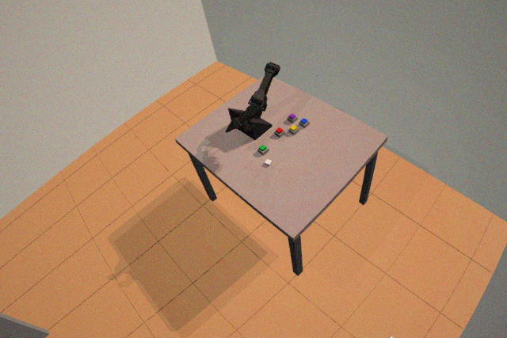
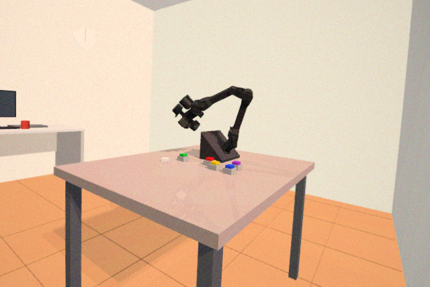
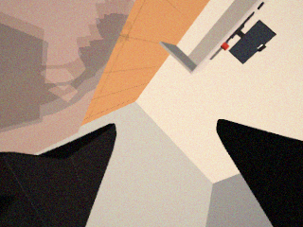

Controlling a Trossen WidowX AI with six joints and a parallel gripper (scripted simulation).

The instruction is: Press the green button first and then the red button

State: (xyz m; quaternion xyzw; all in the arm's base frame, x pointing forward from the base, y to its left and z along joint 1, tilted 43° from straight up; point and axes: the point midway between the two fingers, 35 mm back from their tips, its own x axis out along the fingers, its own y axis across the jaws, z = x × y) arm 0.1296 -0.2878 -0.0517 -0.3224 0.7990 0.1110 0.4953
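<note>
The green button is 11 cm ahead of my gripper tip, 14 cm to the left of it and 18 cm below it. From my gripper tip the other things lie so: small white block: 20 cm ahead, 10 cm to the left, 20 cm below; yellow button: 13 cm ahead, 38 cm to the left, 18 cm below; red button: 8 cm ahead, 31 cm to the left, 18 cm below.
</note>
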